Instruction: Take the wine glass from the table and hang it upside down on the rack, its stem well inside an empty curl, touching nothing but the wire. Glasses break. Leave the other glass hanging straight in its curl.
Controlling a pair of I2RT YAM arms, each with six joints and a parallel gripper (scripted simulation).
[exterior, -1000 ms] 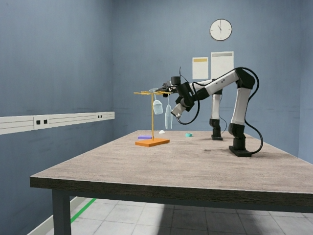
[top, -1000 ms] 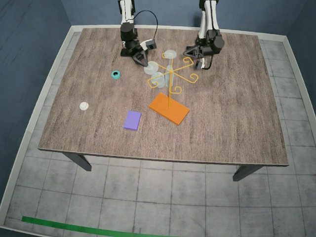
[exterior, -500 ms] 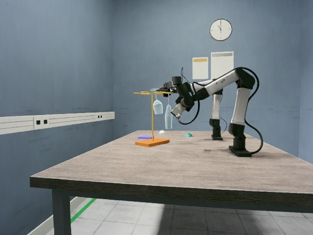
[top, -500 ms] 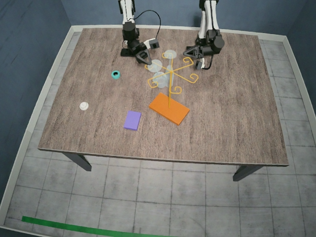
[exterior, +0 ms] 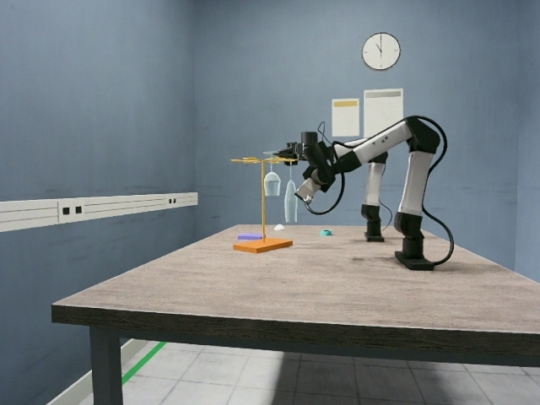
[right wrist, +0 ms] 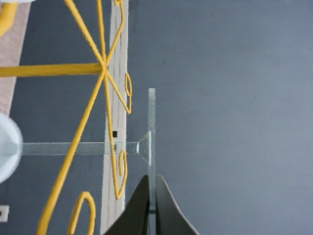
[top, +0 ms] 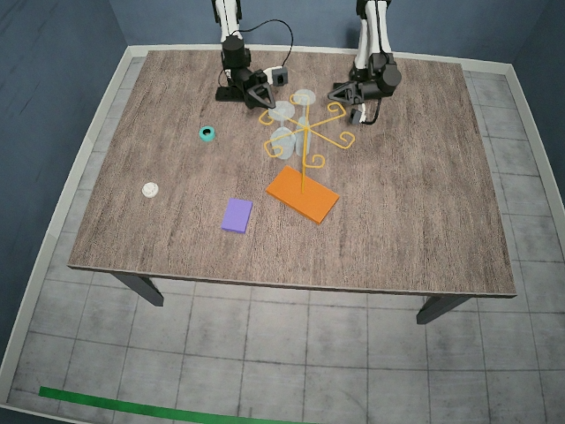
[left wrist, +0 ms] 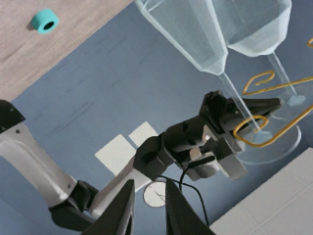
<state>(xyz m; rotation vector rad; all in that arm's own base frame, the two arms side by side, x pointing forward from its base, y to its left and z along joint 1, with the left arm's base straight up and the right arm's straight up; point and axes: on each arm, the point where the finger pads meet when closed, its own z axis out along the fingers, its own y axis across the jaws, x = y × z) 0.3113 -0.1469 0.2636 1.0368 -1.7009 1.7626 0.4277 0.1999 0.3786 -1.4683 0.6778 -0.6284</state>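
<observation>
My left gripper is now 8 cm short of the narrow glass, 9 cm to the left of it and 2 cm above it. Round my left hand: white round piece (15 cm ahead, 64 cm to the right, 26 cm below); then yellow wire rack (20 cm ahead, 9 cm to the right, 9 cm below).
</observation>
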